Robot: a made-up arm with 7 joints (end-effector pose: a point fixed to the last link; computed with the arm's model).
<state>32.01 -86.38 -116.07 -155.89 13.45 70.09 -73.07</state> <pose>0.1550 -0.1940 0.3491 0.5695 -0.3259 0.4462 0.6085</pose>
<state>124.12 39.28 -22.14 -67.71 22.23 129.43 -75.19</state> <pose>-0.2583 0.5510 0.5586 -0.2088 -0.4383 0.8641 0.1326</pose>
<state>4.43 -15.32 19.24 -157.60 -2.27 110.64 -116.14</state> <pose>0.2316 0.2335 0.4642 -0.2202 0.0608 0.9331 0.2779</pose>
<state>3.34 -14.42 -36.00 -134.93 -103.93 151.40 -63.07</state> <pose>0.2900 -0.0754 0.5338 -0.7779 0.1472 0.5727 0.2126</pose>
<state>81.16 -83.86 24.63 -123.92 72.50 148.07 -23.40</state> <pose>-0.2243 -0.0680 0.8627 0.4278 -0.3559 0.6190 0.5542</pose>
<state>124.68 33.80 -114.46 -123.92 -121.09 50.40 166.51</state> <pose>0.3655 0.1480 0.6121 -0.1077 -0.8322 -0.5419 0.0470</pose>
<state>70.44 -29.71 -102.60 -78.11 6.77 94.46 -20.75</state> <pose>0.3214 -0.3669 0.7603 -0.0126 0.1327 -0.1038 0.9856</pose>
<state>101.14 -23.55 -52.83 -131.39 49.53 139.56 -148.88</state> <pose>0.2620 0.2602 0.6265 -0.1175 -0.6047 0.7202 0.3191</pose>
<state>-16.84 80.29 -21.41 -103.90 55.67 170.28 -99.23</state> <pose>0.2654 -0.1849 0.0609 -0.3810 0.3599 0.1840 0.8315</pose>
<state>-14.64 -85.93 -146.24 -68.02 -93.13 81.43 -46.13</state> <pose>-0.5133 -0.0877 0.1061 0.4250 0.5851 -0.2908 0.6265</pose>
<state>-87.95 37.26 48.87 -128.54 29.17 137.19 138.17</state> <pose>0.3823 -0.2198 0.3484 -0.4262 -0.5514 0.6648 0.2689</pose>
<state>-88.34 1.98 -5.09 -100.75 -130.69 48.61 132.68</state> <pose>0.0095 -0.4203 0.6665 0.6358 0.1421 0.5360 0.5369</pose>
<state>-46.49 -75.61 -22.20 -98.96 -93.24 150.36 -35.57</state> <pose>-0.1359 0.0800 0.9218 -0.8582 0.2109 -0.4523 0.1203</pose>
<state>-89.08 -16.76 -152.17 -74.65 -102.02 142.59 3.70</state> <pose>-0.2600 0.5070 0.6736 -0.2801 -0.8324 0.4017 0.2595</pose>
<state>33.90 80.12 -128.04 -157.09 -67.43 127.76 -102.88</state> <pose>0.0504 -0.2193 0.5369 -0.0157 0.8678 0.4143 0.2739</pose>
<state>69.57 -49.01 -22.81 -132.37 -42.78 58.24 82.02</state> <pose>0.1670 0.1789 0.7354 -0.4308 0.2645 -0.3964 0.7664</pose>
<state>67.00 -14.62 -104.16 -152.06 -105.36 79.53 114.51</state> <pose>0.2413 -0.1457 0.3685 -0.6558 0.1598 -0.6592 0.3313</pose>
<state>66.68 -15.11 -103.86 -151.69 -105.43 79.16 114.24</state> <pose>0.2427 -0.1471 0.3698 -0.6546 0.1608 -0.6608 0.3302</pose>
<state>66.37 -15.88 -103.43 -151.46 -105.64 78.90 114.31</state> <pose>0.2441 -0.1468 0.3707 -0.6512 0.1597 -0.6632 0.3326</pose>
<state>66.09 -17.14 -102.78 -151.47 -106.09 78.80 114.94</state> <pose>0.2455 -0.1439 0.3712 -0.6439 0.1552 -0.6670 0.3411</pose>
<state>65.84 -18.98 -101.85 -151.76 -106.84 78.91 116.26</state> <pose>0.2471 -0.1377 0.3714 -0.6316 0.1462 -0.6727 0.3567</pose>
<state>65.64 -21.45 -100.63 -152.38 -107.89 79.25 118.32</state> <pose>0.2485 -0.1279 0.3716 -0.6127 0.1327 -0.6803 0.3798</pose>
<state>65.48 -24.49 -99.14 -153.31 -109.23 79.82 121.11</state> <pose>0.2495 -0.1147 0.3724 -0.5861 0.1151 -0.6897 0.4092</pose>
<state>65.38 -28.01 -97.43 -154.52 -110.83 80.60 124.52</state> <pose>0.2497 -0.0989 0.3746 -0.5512 0.0943 -0.7004 0.4435</pose>
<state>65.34 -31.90 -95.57 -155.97 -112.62 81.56 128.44</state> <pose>0.2487 -0.0811 0.3784 -0.5075 0.0716 -0.7117 0.4804</pose>
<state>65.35 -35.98 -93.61 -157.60 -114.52 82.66 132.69</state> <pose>0.2462 -0.0624 0.3841 -0.4560 0.0487 -0.7224 0.5175</pose>
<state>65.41 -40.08 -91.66 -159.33 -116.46 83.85 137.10</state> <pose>0.2421 -0.0442 0.3913 -0.3987 0.0271 -0.7316 0.5523</pose>
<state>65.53 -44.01 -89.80 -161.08 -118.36 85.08 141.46</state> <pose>0.2365 -0.0273 0.3994 -0.3386 0.0079 -0.7384 0.5831</pose>
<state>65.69 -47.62 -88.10 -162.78 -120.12 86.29 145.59</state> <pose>0.2299 -0.0123 0.4076 -0.2792 -0.0077 -0.7424 0.6090</pose>
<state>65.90 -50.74 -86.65 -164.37 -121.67 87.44 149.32</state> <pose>0.2226 0.0003 0.4152 -0.2243 -0.0194 -0.7435 0.6297</pose>
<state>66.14 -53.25 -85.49 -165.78 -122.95 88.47 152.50</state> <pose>0.2155 0.0105 0.4213 -0.1774 -0.0274 -0.7424 0.6455</pose>
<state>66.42 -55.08 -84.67 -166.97 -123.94 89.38 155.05</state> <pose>0.2091 0.0184 0.4257 -0.1405 -0.0319 -0.7397 0.6574</pose>
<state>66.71 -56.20 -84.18 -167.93 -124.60 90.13 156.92</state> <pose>0.2037 0.0243 0.4280 -0.1151 -0.0335 -0.7362 0.6661</pose>
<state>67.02 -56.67 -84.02 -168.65 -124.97 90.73 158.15</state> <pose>0.1996 0.0284 0.4285 -0.1006 -0.0330 -0.7325 0.6725</pose>
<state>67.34 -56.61 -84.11 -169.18 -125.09 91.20 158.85</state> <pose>0.1966 0.0313 0.4275 -0.0953 -0.0310 -0.7290 0.6772</pose>
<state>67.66 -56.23 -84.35 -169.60 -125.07 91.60 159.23</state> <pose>0.1943 0.0335 0.4257 -0.0955 -0.0282 -0.7255 0.6810</pose>
